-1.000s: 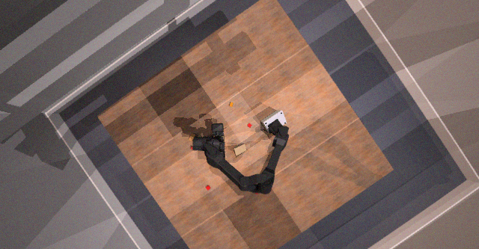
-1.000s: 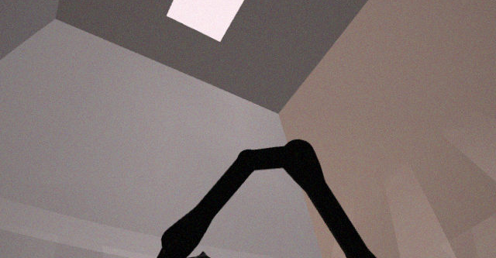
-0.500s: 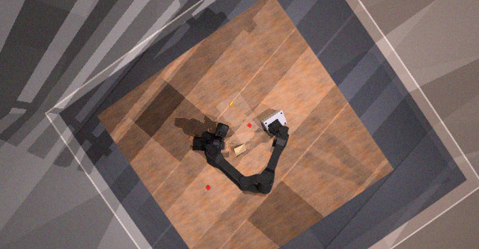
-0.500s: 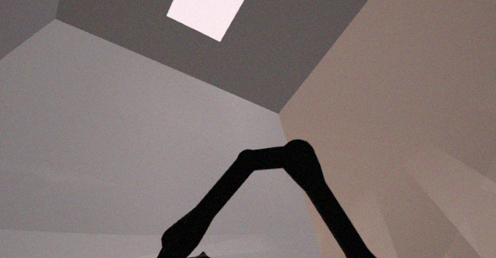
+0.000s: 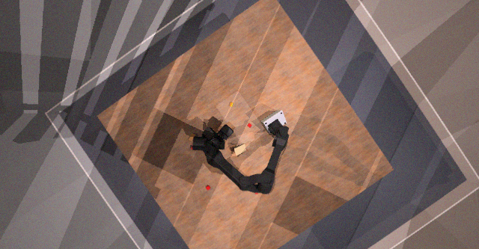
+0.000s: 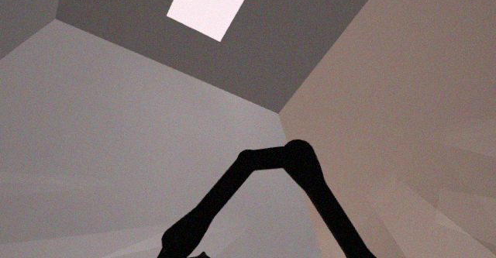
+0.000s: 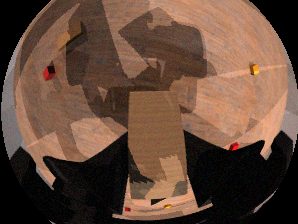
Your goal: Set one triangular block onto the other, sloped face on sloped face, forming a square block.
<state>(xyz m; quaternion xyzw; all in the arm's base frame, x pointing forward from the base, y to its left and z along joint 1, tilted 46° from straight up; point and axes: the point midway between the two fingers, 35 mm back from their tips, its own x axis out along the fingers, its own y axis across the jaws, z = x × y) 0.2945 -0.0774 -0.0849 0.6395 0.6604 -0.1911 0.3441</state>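
Now: gripper tip 1 cm to the right of the tan triangular block and 1 cm below it.
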